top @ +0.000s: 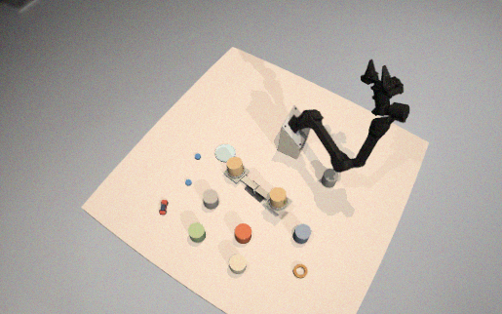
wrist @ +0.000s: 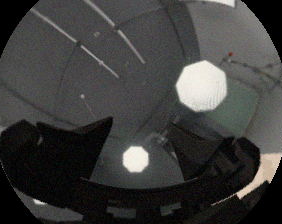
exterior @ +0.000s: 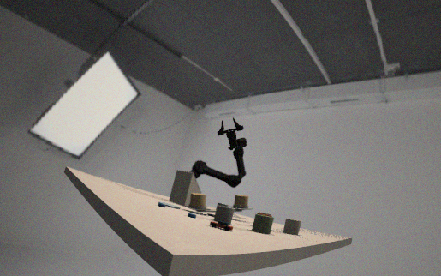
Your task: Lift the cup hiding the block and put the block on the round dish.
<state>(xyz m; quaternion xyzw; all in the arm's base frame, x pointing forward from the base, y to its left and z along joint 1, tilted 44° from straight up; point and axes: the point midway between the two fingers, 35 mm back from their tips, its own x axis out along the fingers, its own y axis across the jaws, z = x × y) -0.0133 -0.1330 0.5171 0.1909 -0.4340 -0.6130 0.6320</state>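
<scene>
My gripper tip is now 33 cm short of the tan cup, 40 cm to the left of it and 60 cm above it. Also, from my gripper tip: balance beam: 37 cm ahead, 25 cm to the right, 62 cm below; balance: 37 cm ahead, 25 cm to the right, 64 cm below; blue cup: 43 cm ahead, 3 cm to the left, 63 cm below.
</scene>
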